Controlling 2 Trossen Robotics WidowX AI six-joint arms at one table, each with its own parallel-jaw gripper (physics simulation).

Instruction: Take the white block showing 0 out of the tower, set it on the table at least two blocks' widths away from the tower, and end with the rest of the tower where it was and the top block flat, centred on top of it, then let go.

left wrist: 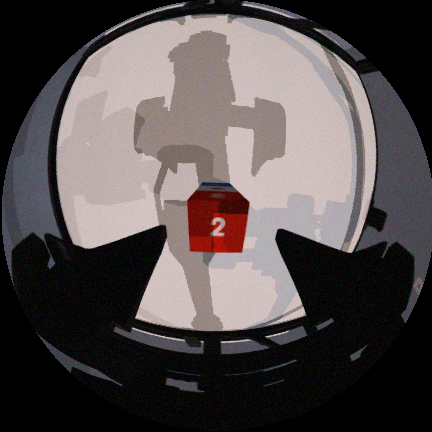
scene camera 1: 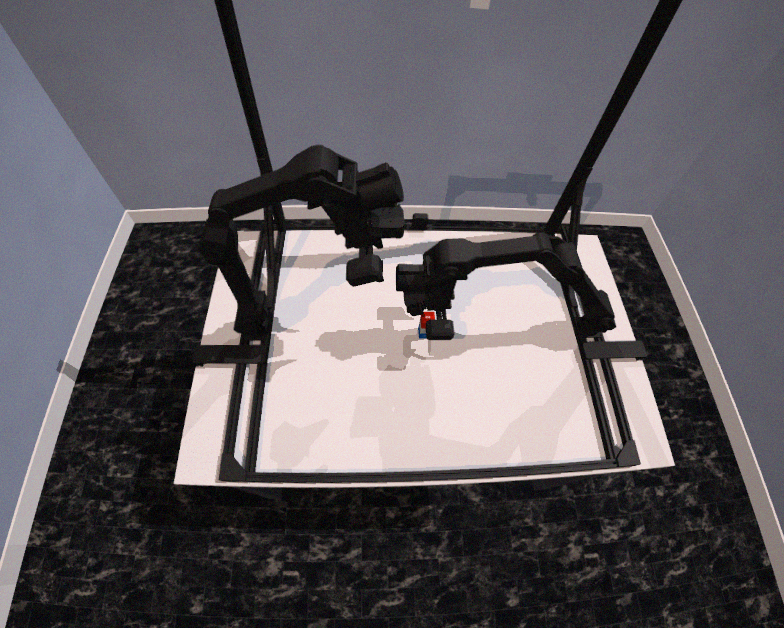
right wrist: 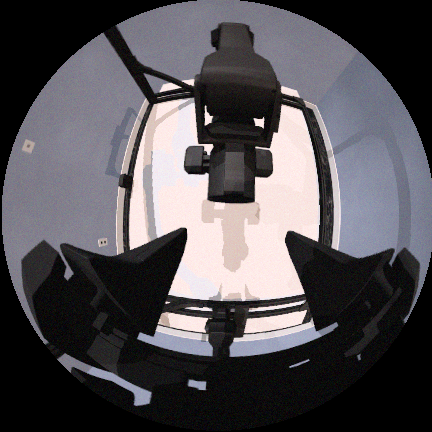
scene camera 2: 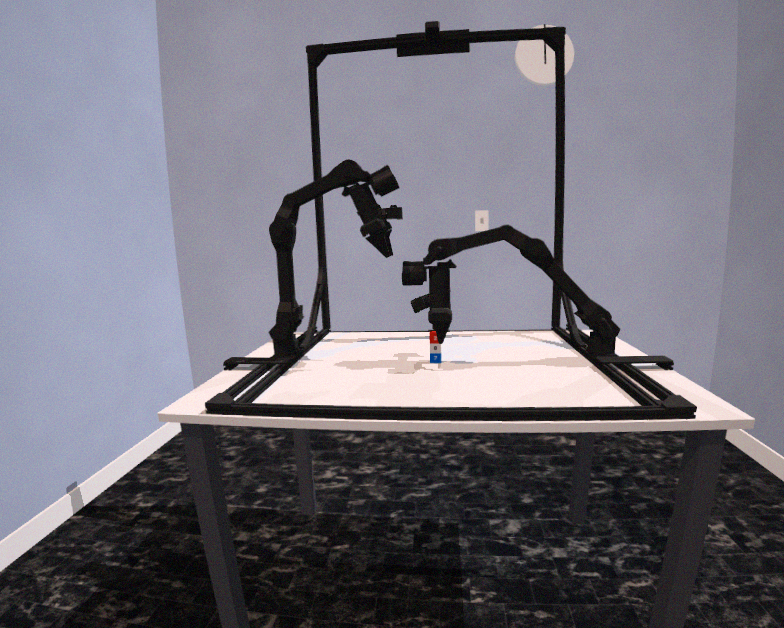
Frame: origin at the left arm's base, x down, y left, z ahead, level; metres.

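Seen in the pictures: left gripper, between the fingertips: (left wrist: pixel 222 232) (scene camera 1: pixel 433 319) (scene camera 2: pixel 440 339); right gripper, between the fingertips: (scene camera 1: pixel 381 264) (right wrist: pixel 237 234) (scene camera 2: pixel 389 256); left arm's base, origin of its link: (left wrist: pixel 211 338) (scene camera 1: pixel 588 327) (scene camera 2: pixel 601 353); right arm's base, origin of its link: (scene camera 1: pixel 255 329) (right wrist: pixel 220 311) (scene camera 2: pixel 285 354).
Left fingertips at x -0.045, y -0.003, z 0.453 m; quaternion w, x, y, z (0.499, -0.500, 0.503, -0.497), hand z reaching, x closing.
Offsets run from my left fingertips to a thing's middle. "*": to the spot under its first point. Level surfaces: height alone.
The tower stands upright near the table's middle: a red block showing 2 @(dx -0.008, dy +0.005, dz +0.015 m) (scene camera 1: pixel 427 317) (scene camera 2: pixel 433 336) (left wrist: pixel 217 227) on top, the white block showing 0 @(dx +0.020, dy +0.005, dz +0.015 m) (scene camera 2: pixel 435 348) (left wrist: pixel 216 188) in the middle, and a blue block showing 7 @(dx +0.049, dy +0.006, dz +0.015 m) (scene camera 1: pixel 422 334) (scene camera 2: pixel 435 358) (left wrist: pixel 216 184) at the bottom. My left gripper (scene camera 2: pixel 442 339) (left wrist: pixel 222 232) is open, pointing down at about the red block's height. In the left wrist view its fingertips show on either side of the red block with gaps; nothing is held. My right gripper (scene camera 2: pixel 390 253) (right wrist: pixel 237 234) is open and empty, high above the table at the tower's left.
The white table @(dx +0.064 m) (scene camera 1: pixel 327 418) (scene camera 2: pixel 340 392) carries a black frame @(* dx +0.049, dy +0.370, dz +0.112 m) (scene camera 1: pixel 392 475) (scene camera 2: pixel 425 411) along its edges, with uprights at the back. The left arm (scene camera 1: pixel 490 251) (scene camera 2: pixel 474 238) (right wrist: pixel 240 75) reaches in from the right of the scene views. Arm shadows cross the table around the tower.
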